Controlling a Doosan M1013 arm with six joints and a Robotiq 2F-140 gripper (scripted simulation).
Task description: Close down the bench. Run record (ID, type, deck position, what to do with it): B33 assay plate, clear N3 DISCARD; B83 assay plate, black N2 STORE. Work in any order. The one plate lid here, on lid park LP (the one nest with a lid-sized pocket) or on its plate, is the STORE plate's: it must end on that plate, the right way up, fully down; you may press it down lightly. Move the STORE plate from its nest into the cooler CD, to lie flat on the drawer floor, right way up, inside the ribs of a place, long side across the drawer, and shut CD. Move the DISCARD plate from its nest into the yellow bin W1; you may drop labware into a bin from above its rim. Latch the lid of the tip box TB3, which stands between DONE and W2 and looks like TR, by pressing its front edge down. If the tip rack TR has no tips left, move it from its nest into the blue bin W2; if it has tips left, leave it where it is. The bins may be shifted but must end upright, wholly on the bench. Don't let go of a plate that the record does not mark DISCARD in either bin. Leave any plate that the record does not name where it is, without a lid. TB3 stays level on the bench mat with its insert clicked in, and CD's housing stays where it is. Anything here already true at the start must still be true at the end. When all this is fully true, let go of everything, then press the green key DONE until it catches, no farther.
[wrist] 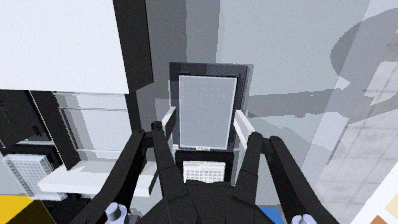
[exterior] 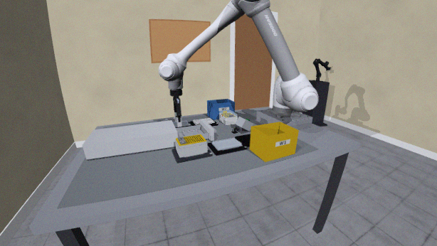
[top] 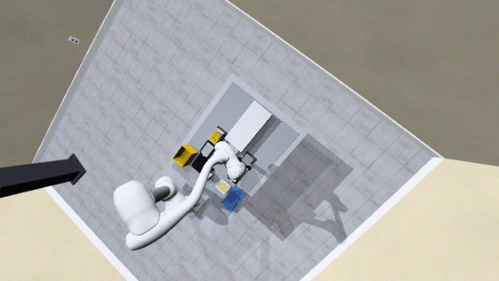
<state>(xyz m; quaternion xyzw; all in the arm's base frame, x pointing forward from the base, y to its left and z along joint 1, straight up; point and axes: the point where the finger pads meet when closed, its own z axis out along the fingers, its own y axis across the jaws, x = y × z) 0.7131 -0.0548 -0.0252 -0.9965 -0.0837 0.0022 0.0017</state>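
My hand is 20 mm above the see-through plate lid. Round my hand: cooler CD: 210 mm to the left, 90 mm ahead, 10 mm below; drawer: 190 mm to the left, 40 mm behind, 20 mm below; black plate: 30 mm below.
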